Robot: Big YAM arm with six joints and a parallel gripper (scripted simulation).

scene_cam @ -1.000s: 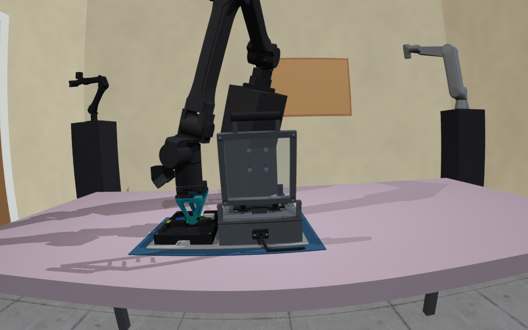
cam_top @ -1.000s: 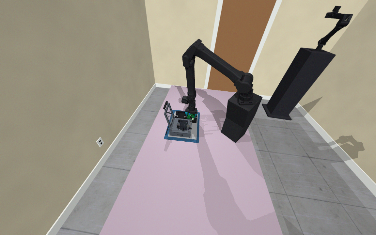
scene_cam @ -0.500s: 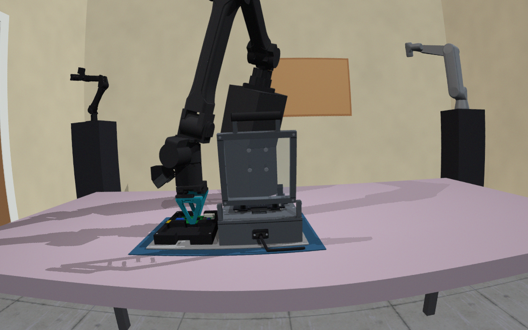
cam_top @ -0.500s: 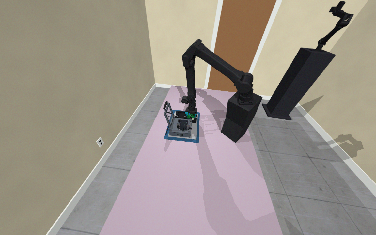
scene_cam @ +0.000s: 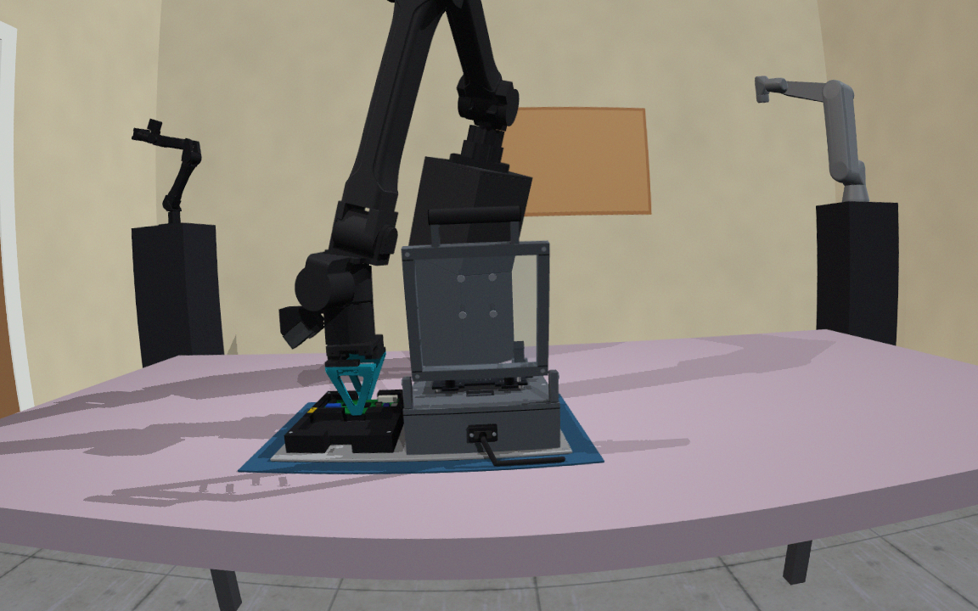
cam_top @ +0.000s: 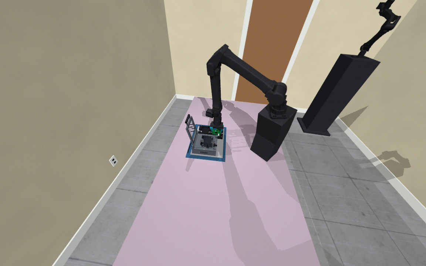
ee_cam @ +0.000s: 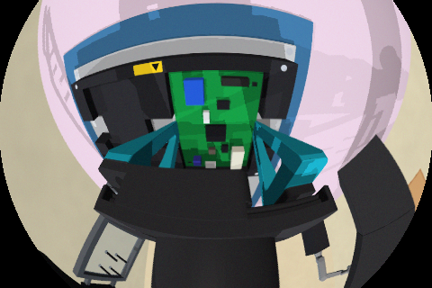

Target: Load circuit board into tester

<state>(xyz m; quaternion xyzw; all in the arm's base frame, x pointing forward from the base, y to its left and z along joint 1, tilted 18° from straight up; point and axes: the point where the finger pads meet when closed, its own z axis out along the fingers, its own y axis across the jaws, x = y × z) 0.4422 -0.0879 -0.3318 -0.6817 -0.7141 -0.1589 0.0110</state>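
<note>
Right now the green circuit board is right at my hand. Also, from my hand: pin plate: 5 cm ahead, 18 cm to the left, 5 cm above; lid: 17 cm ahead, 18 cm to the left, 16 cm above.
</note>
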